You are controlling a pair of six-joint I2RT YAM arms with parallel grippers.
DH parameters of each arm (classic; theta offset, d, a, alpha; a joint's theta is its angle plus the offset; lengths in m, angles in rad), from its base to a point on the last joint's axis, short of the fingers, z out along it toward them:
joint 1: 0 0.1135 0.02 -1.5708
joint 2: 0 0 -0.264 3.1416
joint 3: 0.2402 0 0.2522 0
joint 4: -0.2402 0 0.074 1.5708
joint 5: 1.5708 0 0 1.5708
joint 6: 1.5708 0.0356 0 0
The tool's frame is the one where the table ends.
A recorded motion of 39 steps. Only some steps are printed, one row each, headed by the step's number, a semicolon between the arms.
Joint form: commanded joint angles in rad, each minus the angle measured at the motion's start. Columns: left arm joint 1, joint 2, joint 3, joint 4, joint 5, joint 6; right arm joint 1, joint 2, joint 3, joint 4, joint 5, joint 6.
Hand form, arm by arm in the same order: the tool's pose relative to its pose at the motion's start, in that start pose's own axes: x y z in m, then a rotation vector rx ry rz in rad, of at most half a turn. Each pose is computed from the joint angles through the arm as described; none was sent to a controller.
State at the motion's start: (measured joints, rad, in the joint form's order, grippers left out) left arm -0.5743 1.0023 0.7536 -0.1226 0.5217 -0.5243; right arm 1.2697 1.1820 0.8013 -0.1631 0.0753 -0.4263
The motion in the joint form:
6: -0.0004 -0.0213 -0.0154 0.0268 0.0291 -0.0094; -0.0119 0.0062 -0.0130 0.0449 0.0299 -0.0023
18: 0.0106 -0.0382 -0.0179 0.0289 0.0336 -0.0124; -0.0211 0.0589 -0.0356 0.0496 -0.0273 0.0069
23: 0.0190 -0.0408 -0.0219 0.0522 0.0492 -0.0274; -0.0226 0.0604 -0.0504 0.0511 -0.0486 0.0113
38: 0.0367 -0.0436 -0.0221 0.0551 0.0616 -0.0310; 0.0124 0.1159 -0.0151 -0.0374 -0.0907 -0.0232
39: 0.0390 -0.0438 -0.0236 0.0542 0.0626 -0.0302; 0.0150 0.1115 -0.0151 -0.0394 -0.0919 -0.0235
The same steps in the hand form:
6: 0.0013 -0.0027 -0.0033 0.0396 -0.0093 0.0074; 0.0020 -0.0035 0.0030 0.0469 -0.0062 0.0060
18: 0.0000 -0.0034 -0.0078 0.0427 -0.0261 0.0097; 0.0151 0.0032 0.0181 -0.0273 0.0376 0.0154
23: -0.0017 -0.0033 -0.0090 0.0596 -0.0390 0.0042; 0.0197 0.0058 0.0195 -0.0516 0.0429 0.0205
38: -0.0036 -0.0013 -0.0113 0.0598 -0.0475 -0.0010; 0.0201 0.0188 0.0285 -0.1624 0.1097 -0.0355
39: -0.0033 -0.0006 -0.0115 0.0580 -0.0469 -0.0020; 0.0194 0.0192 0.0274 -0.1644 0.1060 -0.0371

